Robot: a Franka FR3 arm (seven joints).
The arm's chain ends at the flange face. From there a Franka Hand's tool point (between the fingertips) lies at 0.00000 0.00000 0.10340 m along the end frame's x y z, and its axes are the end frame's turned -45 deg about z.
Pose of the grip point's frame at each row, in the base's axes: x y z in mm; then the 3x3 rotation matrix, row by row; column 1 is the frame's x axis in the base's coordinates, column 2 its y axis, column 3 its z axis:
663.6 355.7 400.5; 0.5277 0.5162 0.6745; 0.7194 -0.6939 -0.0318; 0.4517 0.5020 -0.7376
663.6 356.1 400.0; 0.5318 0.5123 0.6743; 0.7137 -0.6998 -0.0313; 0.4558 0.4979 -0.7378
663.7 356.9 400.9; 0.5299 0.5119 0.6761; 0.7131 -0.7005 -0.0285; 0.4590 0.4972 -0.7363
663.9 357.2 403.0; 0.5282 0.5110 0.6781; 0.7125 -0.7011 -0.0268; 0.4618 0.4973 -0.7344
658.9 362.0 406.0; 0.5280 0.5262 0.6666; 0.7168 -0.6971 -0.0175; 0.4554 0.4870 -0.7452
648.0 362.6 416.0; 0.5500 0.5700 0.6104; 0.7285 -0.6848 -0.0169; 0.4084 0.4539 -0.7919
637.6 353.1 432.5; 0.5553 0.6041 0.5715; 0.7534 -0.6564 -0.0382; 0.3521 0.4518 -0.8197
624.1 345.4 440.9; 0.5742 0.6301 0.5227; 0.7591 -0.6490 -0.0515; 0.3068 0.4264 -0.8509
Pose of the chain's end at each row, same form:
593.9 359.0 476.8; 0.7381 -0.0081 0.6745; 0.0180 -0.9994 -0.0318; 0.6744 0.0356 -0.7376
593.9 359.3 476.3; 0.7383 -0.0138 0.6743; 0.0098 -0.9995 -0.0313; 0.6744 0.0298 -0.7378
593.8 359.8 477.0; 0.7367 -0.0127 0.6761; 0.0089 -0.9996 -0.0285; 0.6761 0.0270 -0.7363
593.8 360.0 478.9; 0.7348 -0.0122 0.6781; 0.0081 -0.9996 -0.0268; 0.6782 0.0251 -0.7344
590.0 363.8 483.1; 0.7454 -0.0013 0.6666; 0.0139 -0.9998 -0.0175; 0.6664 0.0223 -0.7452
584.9 364.3 497.9; 0.7920 0.0141 0.6104; 0.0309 -0.9994 -0.0169; 0.6097 0.0322 -0.7919
578.5 357.0 517.3; 0.8198 0.0345 0.5715; 0.0686 -0.9969 -0.0382; 0.5684 0.0705 -0.8197
570.1 350.7 528.9; 0.8516 0.0395 0.5227; 0.0779 -0.9957 -0.0515; 0.5185 0.0846 -0.8509

